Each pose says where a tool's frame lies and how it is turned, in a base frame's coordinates. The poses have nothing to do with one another.
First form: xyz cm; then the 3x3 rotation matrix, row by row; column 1 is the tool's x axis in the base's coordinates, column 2 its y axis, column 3 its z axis. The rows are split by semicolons.
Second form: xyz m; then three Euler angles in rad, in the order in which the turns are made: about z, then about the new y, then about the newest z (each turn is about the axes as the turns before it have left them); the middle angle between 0 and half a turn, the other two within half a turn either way. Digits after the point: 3 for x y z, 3 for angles.
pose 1, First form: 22.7 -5.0 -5.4; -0.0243 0.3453 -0.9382; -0.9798 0.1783 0.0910; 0.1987 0.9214 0.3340
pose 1, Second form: 0.227 -0.050 -0.054 3.045 1.230 1.783
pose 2, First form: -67.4 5.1 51.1; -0.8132 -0.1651 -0.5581; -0.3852 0.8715 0.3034; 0.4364 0.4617 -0.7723
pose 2, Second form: -0.674 0.051 0.511 2.644 2.453 2.328
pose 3, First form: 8.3 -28.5 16.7; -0.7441 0.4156 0.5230; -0.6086 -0.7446 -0.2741; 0.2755 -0.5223 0.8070
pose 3, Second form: 0.083 -0.285 0.167 -0.483 0.632 -2.056
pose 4, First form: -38.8 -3.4 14.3; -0.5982 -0.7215 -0.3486; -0.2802 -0.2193 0.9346; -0.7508 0.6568 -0.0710
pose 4, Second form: -0.388 -0.034 0.143 1.928 1.642 0.719
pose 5, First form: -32.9 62.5 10.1; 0.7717 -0.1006 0.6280; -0.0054 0.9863 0.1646; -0.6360 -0.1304 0.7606
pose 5, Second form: -0.329 0.625 0.101 0.256 0.707 -0.202
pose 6, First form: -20.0 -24.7 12.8; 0.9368 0.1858 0.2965; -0.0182 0.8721 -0.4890; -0.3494 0.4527 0.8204
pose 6, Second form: -0.200 -0.247 0.128 -1.026 0.609 0.913
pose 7, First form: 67.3 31.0 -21.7; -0.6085 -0.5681 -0.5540; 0.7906 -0.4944 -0.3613; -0.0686 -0.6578 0.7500
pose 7, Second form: 0.673 0.310 -0.217 -2.564 0.723 -1.467
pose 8, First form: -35.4 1.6 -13.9; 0.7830 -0.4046 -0.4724; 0.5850 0.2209 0.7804; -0.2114 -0.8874 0.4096
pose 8, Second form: -0.354 0.016 -0.139 2.115 1.149 -1.337
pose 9, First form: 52.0 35.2 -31.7; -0.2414 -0.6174 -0.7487; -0.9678 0.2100 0.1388; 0.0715 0.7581 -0.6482
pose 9, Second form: 0.520 0.352 -0.317 2.958 2.276 1.665
